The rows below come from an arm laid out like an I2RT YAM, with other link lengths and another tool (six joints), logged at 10 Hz.
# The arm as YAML. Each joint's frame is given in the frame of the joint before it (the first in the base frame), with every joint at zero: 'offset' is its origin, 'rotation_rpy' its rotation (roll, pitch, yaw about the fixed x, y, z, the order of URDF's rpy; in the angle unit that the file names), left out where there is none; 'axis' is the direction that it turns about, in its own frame. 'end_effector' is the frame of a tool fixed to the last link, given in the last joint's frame.
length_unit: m
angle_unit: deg
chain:
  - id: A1
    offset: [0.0, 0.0, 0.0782]
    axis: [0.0, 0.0, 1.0]
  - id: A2
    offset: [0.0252, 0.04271, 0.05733]
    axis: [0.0, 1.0, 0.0]
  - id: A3
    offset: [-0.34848, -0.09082, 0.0]
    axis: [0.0, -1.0, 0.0]
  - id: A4
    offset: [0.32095, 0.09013, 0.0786]
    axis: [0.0, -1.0, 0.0]
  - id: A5
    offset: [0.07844, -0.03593, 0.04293]
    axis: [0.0, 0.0, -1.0]
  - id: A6
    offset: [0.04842, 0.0, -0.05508]
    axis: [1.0, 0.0, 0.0]
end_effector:
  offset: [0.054, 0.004, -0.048]
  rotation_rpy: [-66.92, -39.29, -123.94]
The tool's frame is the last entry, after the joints.
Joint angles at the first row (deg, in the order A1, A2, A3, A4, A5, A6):
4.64, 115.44, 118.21, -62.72, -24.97, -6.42
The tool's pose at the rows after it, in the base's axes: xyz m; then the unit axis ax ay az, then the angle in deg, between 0 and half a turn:
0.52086, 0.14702, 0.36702, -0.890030, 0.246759, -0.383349, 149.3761
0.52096, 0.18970, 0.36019, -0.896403, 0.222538, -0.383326, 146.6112
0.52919, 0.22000, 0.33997, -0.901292, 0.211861, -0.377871, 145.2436
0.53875, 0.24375, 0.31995, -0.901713, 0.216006, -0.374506, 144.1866
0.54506, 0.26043, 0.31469, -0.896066, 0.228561, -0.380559, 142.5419
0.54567, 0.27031, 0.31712, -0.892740, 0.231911, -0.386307, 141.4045
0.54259, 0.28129, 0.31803, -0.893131, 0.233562, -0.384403, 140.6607
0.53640, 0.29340, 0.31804, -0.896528, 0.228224, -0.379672, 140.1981
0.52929, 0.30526, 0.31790, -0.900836, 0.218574, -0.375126, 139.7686
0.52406, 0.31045, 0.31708, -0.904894, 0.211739, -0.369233, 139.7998
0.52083, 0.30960, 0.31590, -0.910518, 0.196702, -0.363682, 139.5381
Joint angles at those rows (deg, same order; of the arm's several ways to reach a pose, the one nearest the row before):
10.57, 115.59, 118.17, -58.48, -25.17, -5.61
14.76, 116.68, 118.15, -55.44, -25.61, -4.34
17.39, 119.17, 118.10, -52.23, -25.74, -3.11
19.16, 121.51, 117.86, -48.53, -25.69, -0.86
20.25, 122.37, 117.62, -44.84, -25.74, 2.00
21.02, 122.37, 117.62, -43.11, -25.71, 3.33
22.00, 122.41, 117.63, -42.35, -25.74, 4.51
23.25, 122.43, 117.62, -42.28, -25.71, 4.99
24.53, 122.43, 117.62, -42.41, -25.74, 4.99
25.19, 122.43, 117.62, -43.07, -25.85, 4.71
25.23, 122.43, 117.62, -44.10, -26.76, 3.00

